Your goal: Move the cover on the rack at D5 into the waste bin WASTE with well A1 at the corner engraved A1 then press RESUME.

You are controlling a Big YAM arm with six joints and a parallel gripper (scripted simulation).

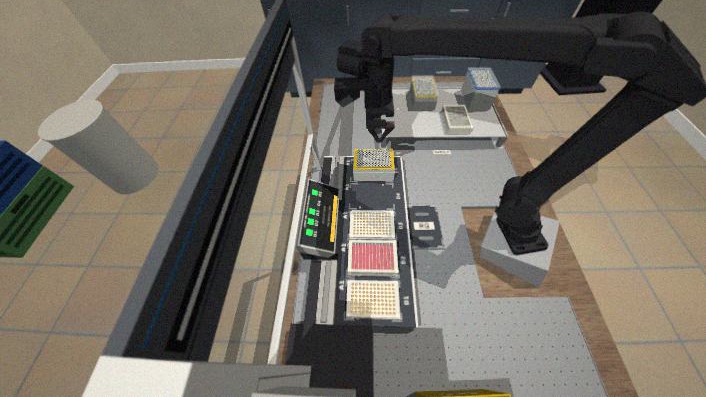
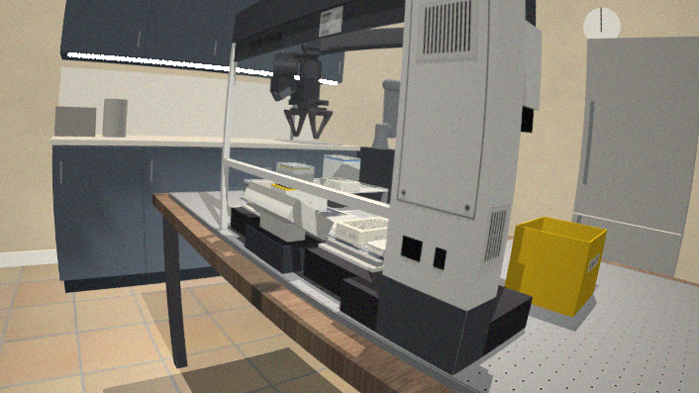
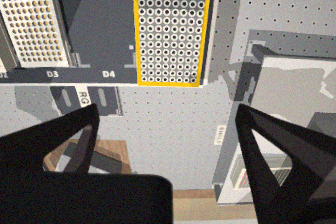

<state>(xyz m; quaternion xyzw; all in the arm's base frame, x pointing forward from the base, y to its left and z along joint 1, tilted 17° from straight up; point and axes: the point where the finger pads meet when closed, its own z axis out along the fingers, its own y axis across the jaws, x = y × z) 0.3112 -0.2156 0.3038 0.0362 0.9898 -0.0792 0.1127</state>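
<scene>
My gripper is now 20 mm short of the tip rack and 150 mm above it. Round my hand: spare nest RG: 120 mm behind, 190 mm to the left, 250 mm below; then liquid handler tower: 240 mm ahead, 580 mm to the left, 30 mm above; then shelf: 280 mm behind, 270 mm to the right, 190 mm below.
</scene>
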